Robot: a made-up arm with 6 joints.
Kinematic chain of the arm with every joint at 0, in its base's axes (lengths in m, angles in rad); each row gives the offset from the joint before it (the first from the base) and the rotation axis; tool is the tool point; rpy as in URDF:
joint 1: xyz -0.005 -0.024 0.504 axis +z
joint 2: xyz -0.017 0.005 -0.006 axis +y
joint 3: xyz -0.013 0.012 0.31 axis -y
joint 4: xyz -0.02 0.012 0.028 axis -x
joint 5: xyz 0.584 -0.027 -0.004 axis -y
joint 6: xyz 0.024 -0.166 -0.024 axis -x
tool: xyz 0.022 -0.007 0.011 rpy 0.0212 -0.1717 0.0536
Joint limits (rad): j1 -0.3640..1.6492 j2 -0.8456..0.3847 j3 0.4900..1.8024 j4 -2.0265..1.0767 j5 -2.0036..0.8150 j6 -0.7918..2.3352
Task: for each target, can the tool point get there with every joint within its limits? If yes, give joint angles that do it. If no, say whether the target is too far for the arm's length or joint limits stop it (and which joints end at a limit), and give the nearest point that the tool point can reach.
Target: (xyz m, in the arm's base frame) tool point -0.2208 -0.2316 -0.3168
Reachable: no: joint limits stop it (at a limit: joint 2, joint 3, joint 4, joint 5, joint 6) | nearest point -0.5941 -0.5907 0.7740 | short by 1.208 m
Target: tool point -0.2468 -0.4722 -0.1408
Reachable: no: joint limits stop it (at a limit: joint 2, joint 3, joint 4, joint 5, joint 6) | nearest point -0.3931 -0.7434 0.7740 | short by 0.965 m
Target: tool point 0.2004 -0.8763 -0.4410
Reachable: no: too far | nearest point 0.1592 -0.8247 0.7740 | short by 1.217 m
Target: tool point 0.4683 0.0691 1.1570
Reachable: yes | joints 0.4154 0.1938 1.0879 -0.5950 -1.6148 0.3099
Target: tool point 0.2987 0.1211 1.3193
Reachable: yes | joints 0.9044 0.2668 1.2093 0.6698 -1.2464 1.1213
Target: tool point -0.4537 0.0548 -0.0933
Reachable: no: joint limits stop it (at a limit: joint 2, joint 3, joint 4, joint 5, joint 6) | nearest point -0.8101 0.1174 0.7740 | short by 0.940 m
